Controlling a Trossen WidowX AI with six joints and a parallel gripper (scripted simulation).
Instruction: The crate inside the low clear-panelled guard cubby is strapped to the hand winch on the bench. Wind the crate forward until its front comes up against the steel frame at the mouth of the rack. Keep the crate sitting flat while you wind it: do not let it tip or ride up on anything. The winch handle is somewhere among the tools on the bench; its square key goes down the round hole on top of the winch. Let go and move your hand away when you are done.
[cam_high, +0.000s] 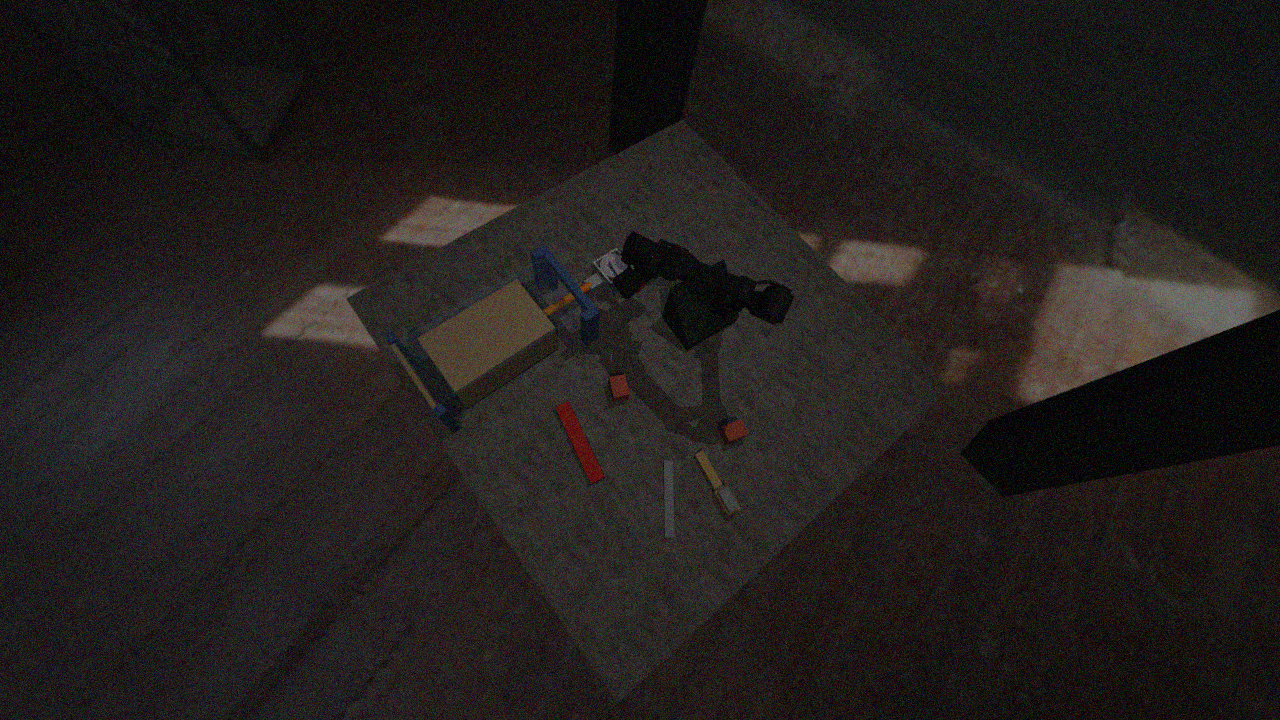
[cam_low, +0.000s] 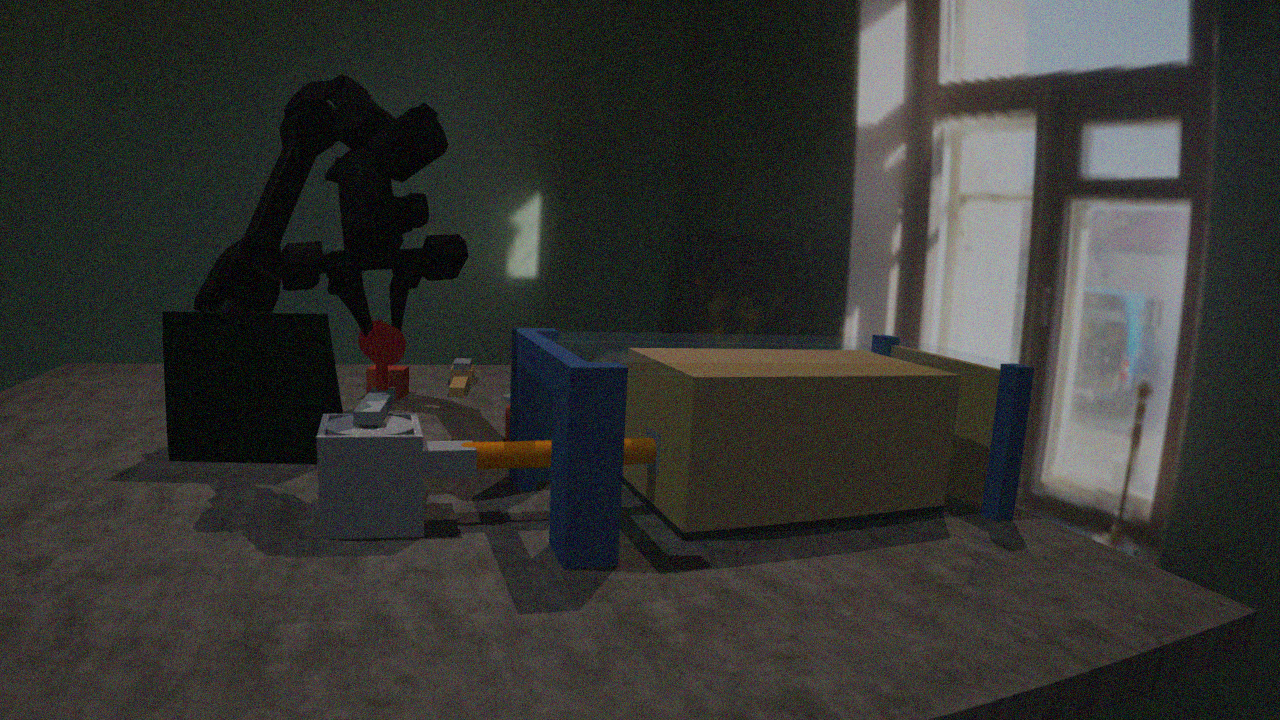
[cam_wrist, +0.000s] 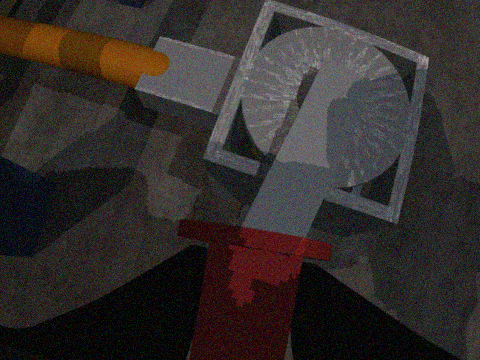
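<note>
My gripper tip is now 2 cm to the right of the red knob and 2 cm above it. Round my gripper tip: crank handle: 1 cm behind, 2 cm to the right, 5 cm below; then blue frame: 14 cm ahead, 9 cm to the right, 5 cm below; then grey winch: 3 cm behind, 9 cm to the right, 12 cm below.
</note>
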